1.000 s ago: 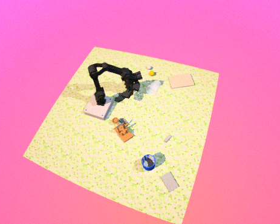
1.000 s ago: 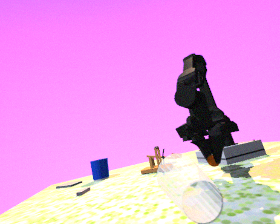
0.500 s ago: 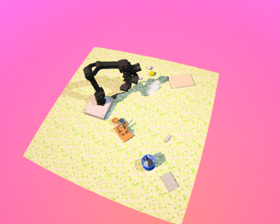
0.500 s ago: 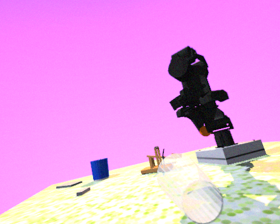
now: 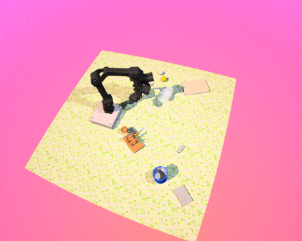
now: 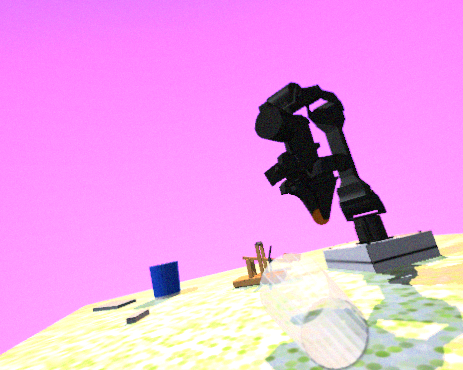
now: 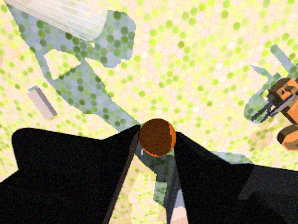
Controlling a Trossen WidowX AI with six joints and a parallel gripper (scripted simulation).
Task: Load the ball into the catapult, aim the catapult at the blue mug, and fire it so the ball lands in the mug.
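My gripper tip is 1 cm past the orange catapult, 25 cm to the left of it and 8 cm above it. From my gripper tip the other things lie so: yellow ball (11 cm ahead, 30 cm to the left, 11 cm below); orange ball (1 cm above); white ball (7 cm ahead, 37 cm to the left, 11 cm below).
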